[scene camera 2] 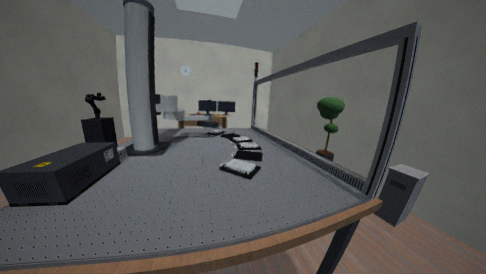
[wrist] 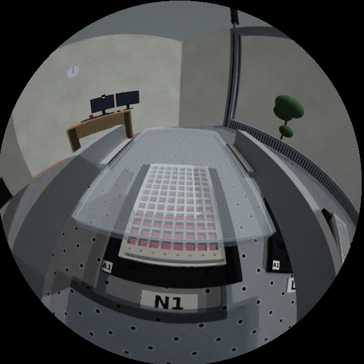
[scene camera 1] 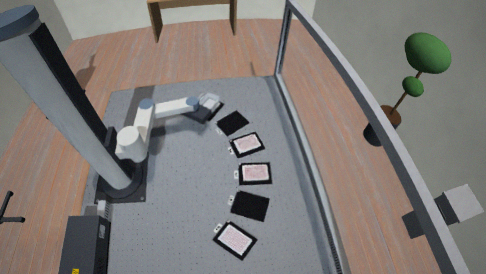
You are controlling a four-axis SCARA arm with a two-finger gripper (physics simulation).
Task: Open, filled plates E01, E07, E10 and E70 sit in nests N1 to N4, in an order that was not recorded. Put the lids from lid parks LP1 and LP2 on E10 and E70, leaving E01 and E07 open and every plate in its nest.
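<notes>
My gripper is shut on a clear lid, held level above the open plate in nest N1. A gap shows between hand and nest in scene camera 2. The filled plate's code is not readable. Park LP2 and park LP1 are black with no lid visible on them. Filled plates sit in N2, N3 and N4; their codes are unreadable, and I cannot tell whether any has a clear lid.
The arm's column stands at the left, with a dark control box near it. A framed clear guard runs along the right side. The nests and parks form an arc on the perforated table.
</notes>
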